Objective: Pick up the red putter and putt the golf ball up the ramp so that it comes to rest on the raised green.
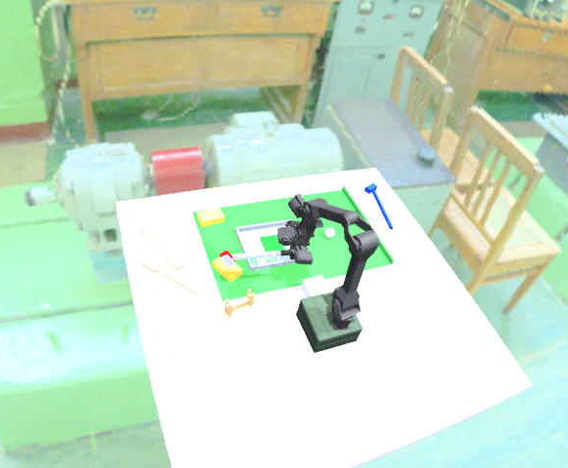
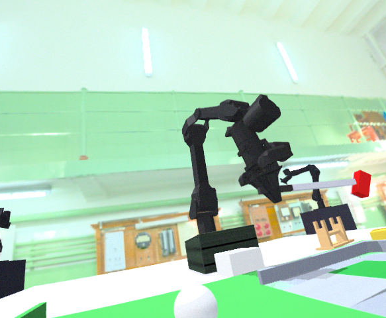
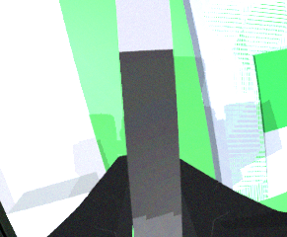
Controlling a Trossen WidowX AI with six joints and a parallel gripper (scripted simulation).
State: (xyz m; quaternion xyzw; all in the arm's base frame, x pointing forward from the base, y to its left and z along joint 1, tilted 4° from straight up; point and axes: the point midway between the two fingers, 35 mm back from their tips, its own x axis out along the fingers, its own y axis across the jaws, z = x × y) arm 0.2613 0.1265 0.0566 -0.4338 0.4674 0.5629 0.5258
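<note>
Now: gripper tip 12 cm to the right of the red putter and 2 cm below it. Round my gripper tip: white golf ball: 23 cm to the right, 22 cm ahead, 11 cm below; small red marker: 37 cm ahead, 12 cm below, 11 cm to the right.
</note>
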